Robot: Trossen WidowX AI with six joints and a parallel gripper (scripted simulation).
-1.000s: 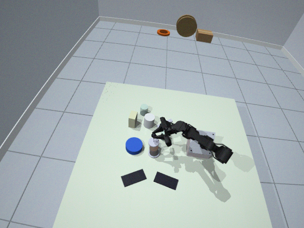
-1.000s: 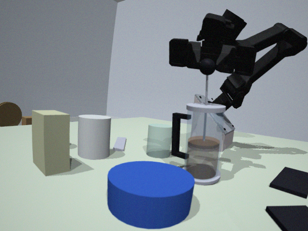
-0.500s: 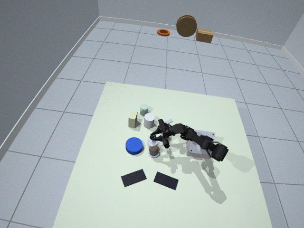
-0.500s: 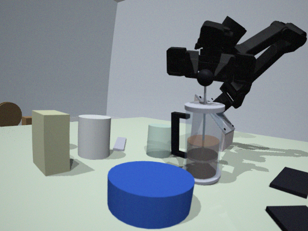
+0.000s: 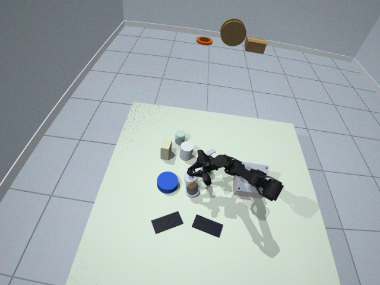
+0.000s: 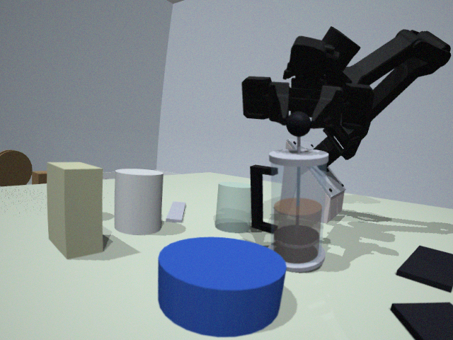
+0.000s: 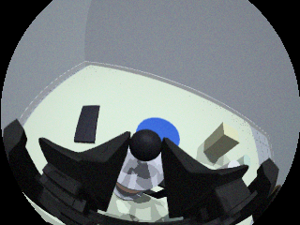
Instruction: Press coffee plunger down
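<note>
Now: the glass coffee press 90 mm below my gripper tip, 20 mm to the right of it and 20 mm behind it. From my gripper tip the other things lie so: cream block: 210 mm to the right, 180 mm ahead, 130 mm below; then white cylinder: 240 mm to the right, 140 mm below, 60 mm ahead.
</note>
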